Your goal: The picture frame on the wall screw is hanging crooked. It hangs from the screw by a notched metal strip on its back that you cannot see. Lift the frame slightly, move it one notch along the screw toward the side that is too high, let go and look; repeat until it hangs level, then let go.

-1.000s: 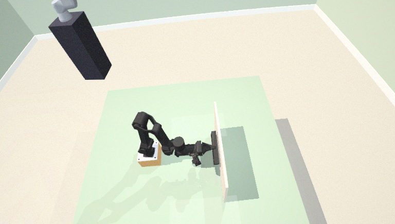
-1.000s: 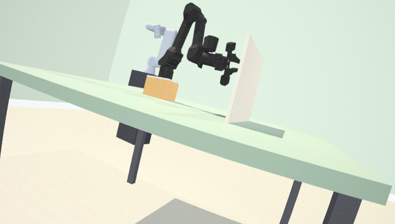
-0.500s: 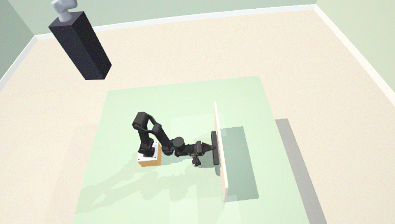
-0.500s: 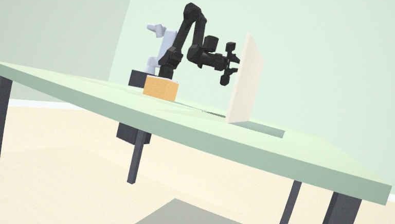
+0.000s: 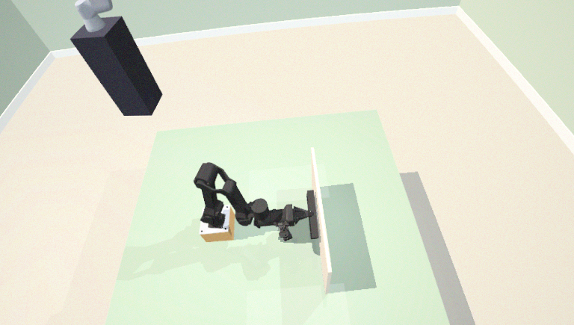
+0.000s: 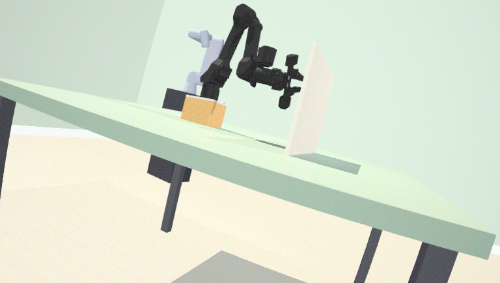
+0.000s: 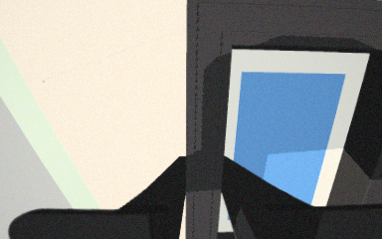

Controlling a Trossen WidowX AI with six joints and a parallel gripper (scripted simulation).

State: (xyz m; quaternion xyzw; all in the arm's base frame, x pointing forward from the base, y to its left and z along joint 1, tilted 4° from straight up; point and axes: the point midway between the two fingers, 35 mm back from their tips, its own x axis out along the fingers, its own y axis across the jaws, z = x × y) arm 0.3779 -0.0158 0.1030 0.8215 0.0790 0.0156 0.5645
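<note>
Now: the picture frame 50 mm below my gripper tip and 20 mm to the left of it. Also, from my gripper tip: cream wall panel (70 mm below, 20 mm ahead, 10 mm to the left).
</note>
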